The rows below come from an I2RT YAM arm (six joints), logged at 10 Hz.
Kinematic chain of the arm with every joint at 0, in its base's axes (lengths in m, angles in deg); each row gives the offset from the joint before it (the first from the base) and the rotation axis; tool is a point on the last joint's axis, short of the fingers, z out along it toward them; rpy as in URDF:
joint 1: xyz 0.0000 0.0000 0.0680 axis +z
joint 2: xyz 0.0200 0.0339 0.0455 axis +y
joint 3: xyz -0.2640 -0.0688 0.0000 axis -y
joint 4: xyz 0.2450 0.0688 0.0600 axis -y
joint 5: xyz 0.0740 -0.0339 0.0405 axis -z
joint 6: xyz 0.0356 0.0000 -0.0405 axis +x
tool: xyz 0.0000 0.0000 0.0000 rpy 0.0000 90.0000 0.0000
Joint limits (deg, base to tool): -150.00..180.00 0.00..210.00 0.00..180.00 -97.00..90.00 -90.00..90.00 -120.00..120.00
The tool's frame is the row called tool.
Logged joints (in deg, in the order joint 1, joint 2, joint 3, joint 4, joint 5, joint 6), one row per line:
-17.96, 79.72, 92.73, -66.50, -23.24, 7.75
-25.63, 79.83, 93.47, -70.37, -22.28, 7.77
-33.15, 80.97, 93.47, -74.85, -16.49, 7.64
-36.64, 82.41, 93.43, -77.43, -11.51, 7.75
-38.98, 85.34, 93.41, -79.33, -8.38, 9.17
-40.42, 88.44, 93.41, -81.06, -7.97, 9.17
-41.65, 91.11, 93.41, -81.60, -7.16, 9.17
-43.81, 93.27, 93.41, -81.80, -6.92, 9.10
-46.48, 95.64, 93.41, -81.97, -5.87, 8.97
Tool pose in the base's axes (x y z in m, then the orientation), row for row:
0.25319, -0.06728, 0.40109, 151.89, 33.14, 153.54
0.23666, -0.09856, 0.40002, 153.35, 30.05, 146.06
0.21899, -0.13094, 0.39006, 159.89, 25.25, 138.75
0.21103, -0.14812, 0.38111, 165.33, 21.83, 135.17
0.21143, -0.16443, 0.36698, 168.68, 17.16, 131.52
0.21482, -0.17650, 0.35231, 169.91, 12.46, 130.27
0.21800, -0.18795, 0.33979, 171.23, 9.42, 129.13
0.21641, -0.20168, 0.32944, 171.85, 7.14, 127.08
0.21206, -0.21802, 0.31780, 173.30, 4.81, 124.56
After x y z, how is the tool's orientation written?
As angles about the fixed x, y, z axes (roll, pitch, yaw), in degrees.
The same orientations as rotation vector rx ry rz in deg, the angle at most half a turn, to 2 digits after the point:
21.86, 138.51, 24.56
32.93, 138.93, 21.12
46.95, 141.54, 12.97
55.26, 144.02, 7.01
63.39, 146.61, 4.54
67.69, 149.82, 5.62
71.05, 151.86, 5.68
75.02, 152.42, 6.11
79.88, 152.94, 5.57

